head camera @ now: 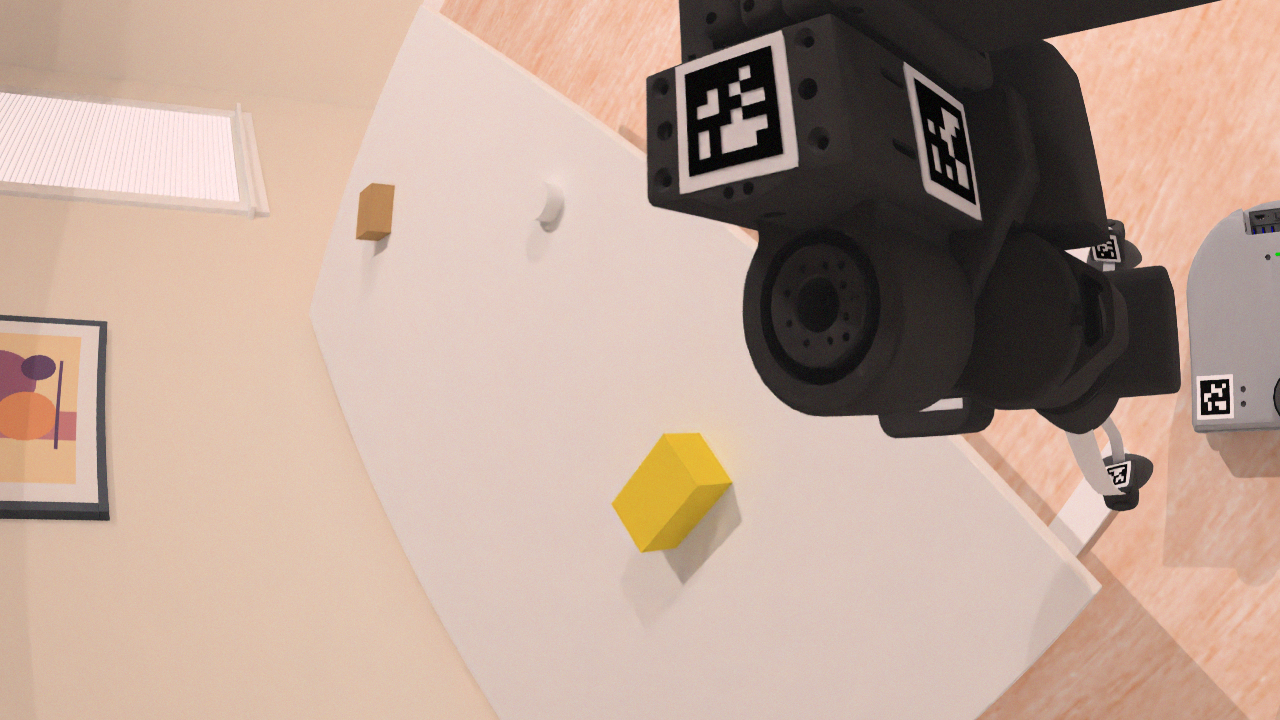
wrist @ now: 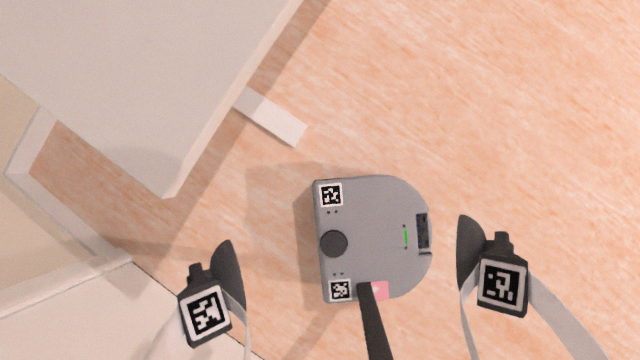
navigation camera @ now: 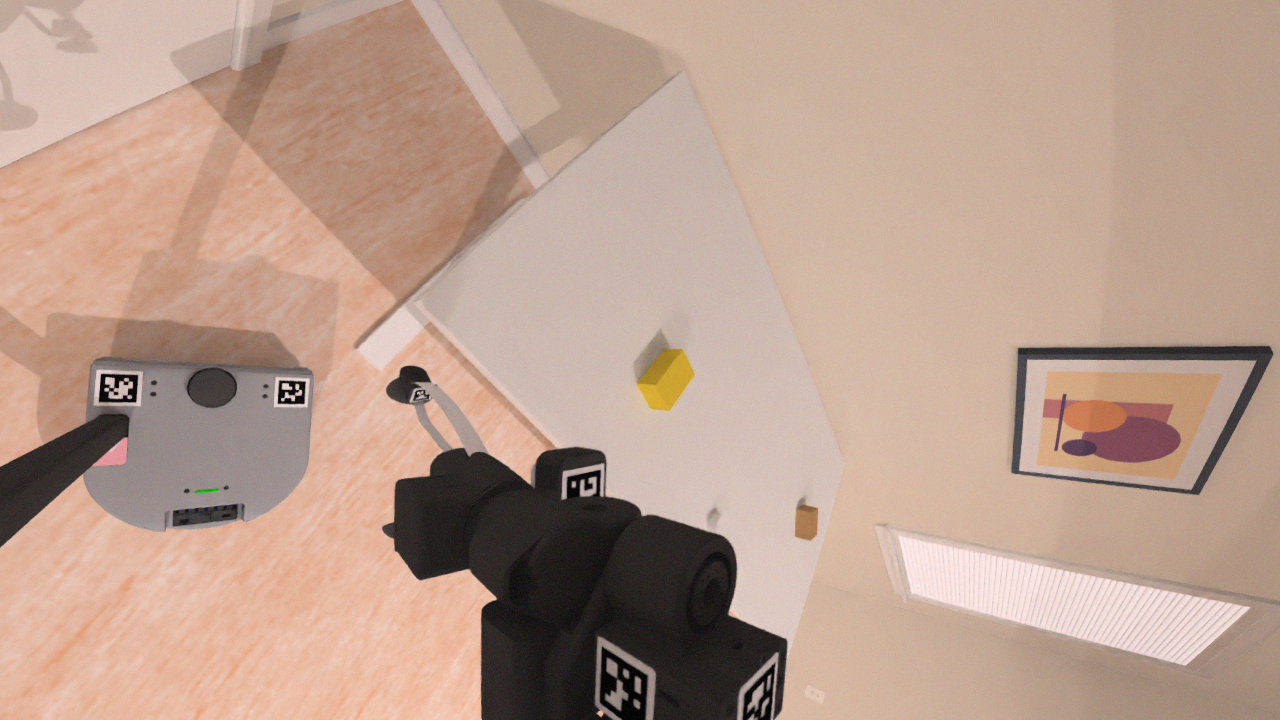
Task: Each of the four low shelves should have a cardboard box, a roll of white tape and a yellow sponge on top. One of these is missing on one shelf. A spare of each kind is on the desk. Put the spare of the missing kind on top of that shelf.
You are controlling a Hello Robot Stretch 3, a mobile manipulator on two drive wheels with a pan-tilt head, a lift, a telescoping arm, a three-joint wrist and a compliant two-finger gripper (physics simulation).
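Places are measured from the robot's base along level axes (x back, y right, z up), in millimetres.
Pixels of known places: gripper, fingertip midpoint: (navigation camera: 402, 455); robot's base, origin of the base link: (navigation camera: 212, 385).
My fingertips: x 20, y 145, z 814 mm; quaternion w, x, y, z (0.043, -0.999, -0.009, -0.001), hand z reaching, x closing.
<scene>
Ahead of a thing's pixels: the offset from my fingertips to its top centre. Level surfaces: height alone.
The white desk @(dz -93 mm) (head camera: 483, 358) (navigation camera: 581, 241) (wrist: 120, 75) carries the three spares. The yellow sponge @(dx -88, dy +479, dz -48 mm) (head camera: 669, 494) (navigation camera: 665, 379) lies nearest the desk end by the door. The white tape roll @(dx +236, dy +702, dz -69 mm) (head camera: 551, 205) (navigation camera: 713, 517) stands farther along. The small brown cardboard box @(dx +342, dy +1227, dz -43 mm) (head camera: 375, 212) (navigation camera: 806, 522) is near the far end, by the wall. My gripper (head camera: 1116, 365) (navigation camera: 401, 457) (wrist: 346, 254) is open and empty, fingers wide apart. It points down beside the desk's front edge, over the floor between desk and base. The four low shelves do not show.
My grey base (head camera: 1235, 322) (navigation camera: 201, 438) (wrist: 375, 215) stands on the floor in front of the desk. A white desk leg (head camera: 1081, 519) (navigation camera: 391, 335) (wrist: 275, 120) sticks out under the front edge. The wall with a framed picture (head camera: 102, 420) (navigation camera: 1141, 351) runs behind the desk.
</scene>
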